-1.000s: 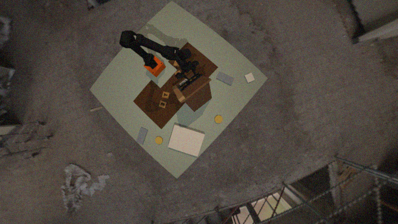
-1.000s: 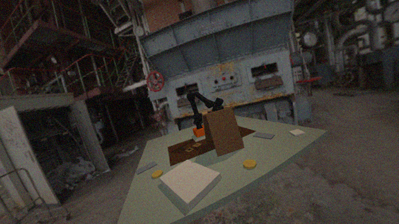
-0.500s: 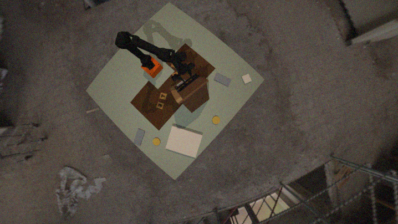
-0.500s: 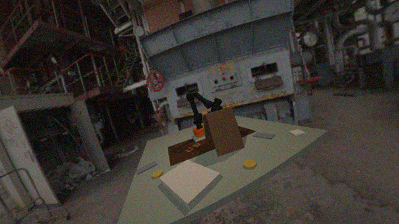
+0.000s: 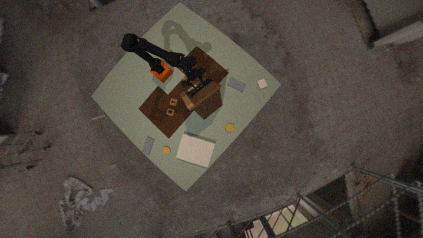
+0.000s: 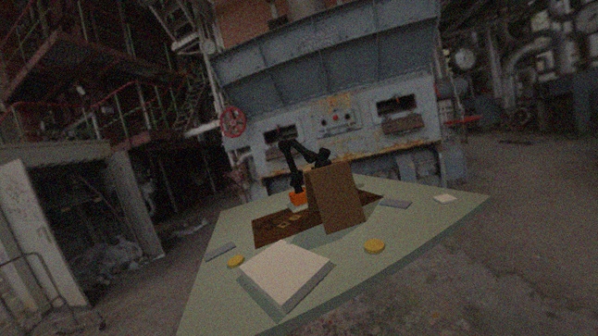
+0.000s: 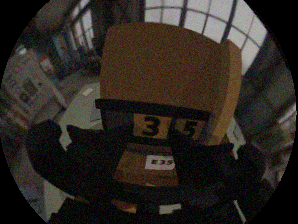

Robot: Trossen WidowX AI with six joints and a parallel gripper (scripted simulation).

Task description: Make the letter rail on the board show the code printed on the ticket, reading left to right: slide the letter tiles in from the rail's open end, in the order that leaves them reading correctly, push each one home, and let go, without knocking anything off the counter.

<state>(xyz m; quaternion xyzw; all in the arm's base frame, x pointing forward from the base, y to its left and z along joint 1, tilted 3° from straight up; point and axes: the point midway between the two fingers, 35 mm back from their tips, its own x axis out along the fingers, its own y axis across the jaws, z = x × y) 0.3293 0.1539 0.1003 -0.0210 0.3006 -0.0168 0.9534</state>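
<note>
Now: the white ticket 6 cm behind my gripper tip, 4 cm to the right of it and 9 cm below it. From my gripper tip the other things lie so: tan tile 28 cm behind, 12 cm to the left, 16 cm below; then white slab 34 cm ahead, 34 cm to the right, 14 cm below; then brown mat 16 cm behind, 12 cm to the right, 16 cm below.
</note>
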